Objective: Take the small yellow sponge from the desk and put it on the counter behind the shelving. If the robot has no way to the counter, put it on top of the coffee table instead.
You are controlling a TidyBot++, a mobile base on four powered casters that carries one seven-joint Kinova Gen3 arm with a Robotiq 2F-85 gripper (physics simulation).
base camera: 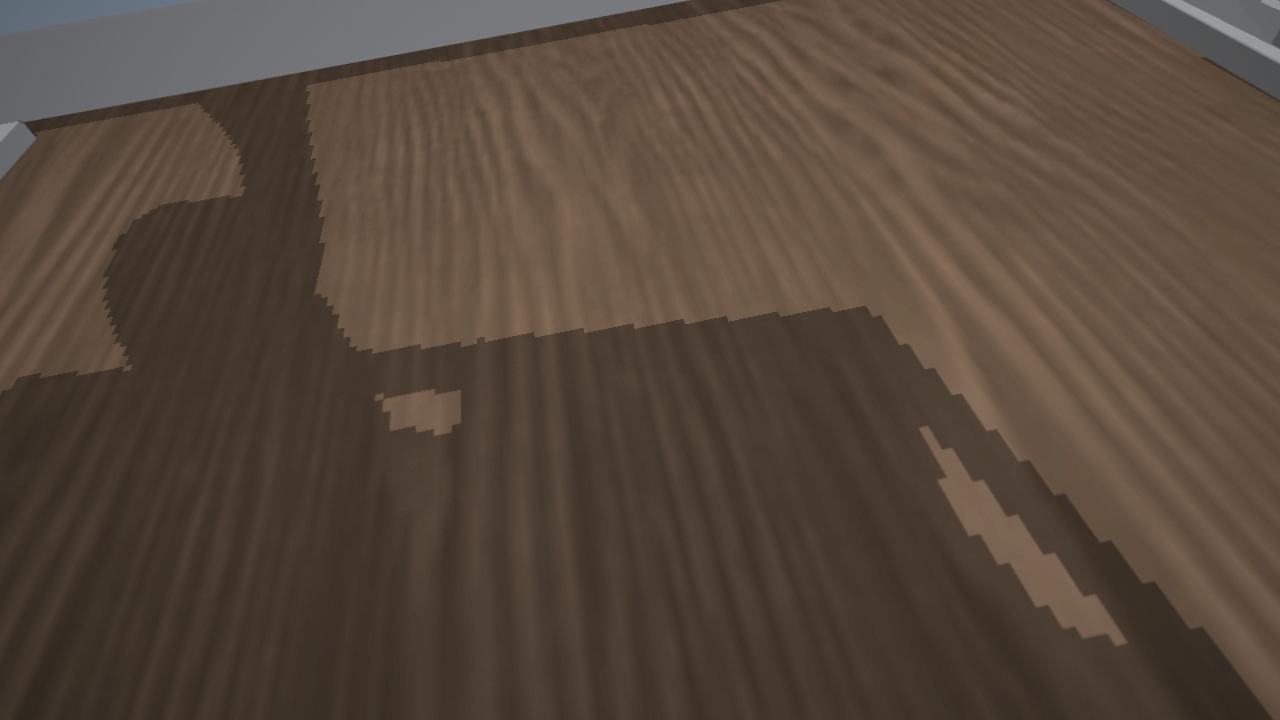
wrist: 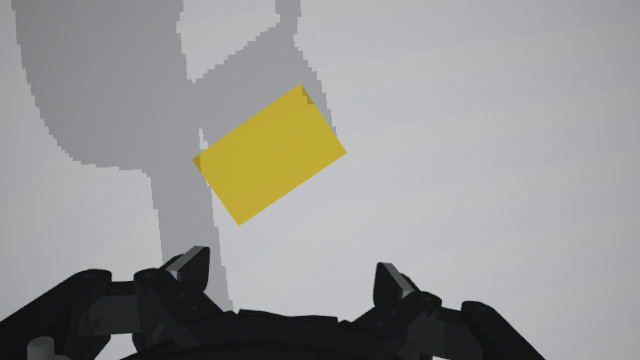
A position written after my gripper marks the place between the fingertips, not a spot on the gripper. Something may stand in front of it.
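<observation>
A yellow sponge (wrist: 289,141), a white desk (wrist: 485,160) and my gripper (wrist: 292,273) are visible. In the base camera view the yellow sponge is out of frame.
</observation>
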